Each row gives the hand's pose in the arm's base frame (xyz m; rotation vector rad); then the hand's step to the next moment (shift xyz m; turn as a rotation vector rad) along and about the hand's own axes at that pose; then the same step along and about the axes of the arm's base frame.
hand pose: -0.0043 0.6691 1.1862 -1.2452 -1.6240 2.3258
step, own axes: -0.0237 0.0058 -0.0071 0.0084 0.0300 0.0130
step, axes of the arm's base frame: 0.0227 -0.0079 0.0082 -0.0022 -0.0197 -0.0273
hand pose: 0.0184 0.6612 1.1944 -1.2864 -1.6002 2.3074
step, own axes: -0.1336 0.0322 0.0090 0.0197 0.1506 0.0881
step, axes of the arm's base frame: 0.0939 -0.0845 0.0548 -0.0111 -0.1265 -0.1212
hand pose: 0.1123 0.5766 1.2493 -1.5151 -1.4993 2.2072
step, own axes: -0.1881 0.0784 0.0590 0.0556 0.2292 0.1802
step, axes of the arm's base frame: 0.0857 -0.1806 0.0710 -0.0643 -0.2096 -0.2001
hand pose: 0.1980 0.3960 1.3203 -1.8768 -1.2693 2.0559
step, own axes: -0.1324 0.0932 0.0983 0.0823 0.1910 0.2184
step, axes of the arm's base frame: -0.0096 -0.1852 0.0386 -0.1209 -0.1889 -0.2016
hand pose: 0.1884 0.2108 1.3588 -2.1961 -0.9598 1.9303
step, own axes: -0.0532 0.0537 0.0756 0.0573 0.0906 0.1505
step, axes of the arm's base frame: -0.0484 -0.0950 0.0070 -0.0998 -0.0969 -0.1215
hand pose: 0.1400 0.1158 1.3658 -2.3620 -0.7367 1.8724
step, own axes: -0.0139 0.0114 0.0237 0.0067 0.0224 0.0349
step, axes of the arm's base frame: -0.0203 -0.0215 0.0026 -0.0237 -0.0262 -0.0226
